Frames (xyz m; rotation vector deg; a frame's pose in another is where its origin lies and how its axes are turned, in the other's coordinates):
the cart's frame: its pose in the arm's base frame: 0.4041 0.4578 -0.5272 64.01 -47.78 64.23
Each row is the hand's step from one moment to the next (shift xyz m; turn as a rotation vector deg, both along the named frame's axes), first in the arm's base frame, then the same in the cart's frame.
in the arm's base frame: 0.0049 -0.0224 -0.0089 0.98 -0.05 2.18
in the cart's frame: -0.0128 -0.0081 0.0194 2.27 -0.39 0.64
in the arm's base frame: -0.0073 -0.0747 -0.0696 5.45 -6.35 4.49
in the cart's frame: -0.0859 -0.0142 0.0538 3.95 -4.43 7.42
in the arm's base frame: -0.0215 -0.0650 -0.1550 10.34 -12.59 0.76
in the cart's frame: -0.1666 -0.0218 0.0218 0.13 -10.40 12.56
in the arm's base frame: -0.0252 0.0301 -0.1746 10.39 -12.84 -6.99
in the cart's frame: -0.1613 -0.0186 -0.0752 -7.14 -12.43 10.78
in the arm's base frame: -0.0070 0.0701 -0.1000 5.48 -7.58 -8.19
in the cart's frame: -0.0769 -0.0153 -0.0939 -8.17 -7.74 5.29
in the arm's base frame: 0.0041 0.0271 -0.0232 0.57 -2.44 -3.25
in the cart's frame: -0.0136 -0.0086 -0.0321 -3.51 -1.49 1.52
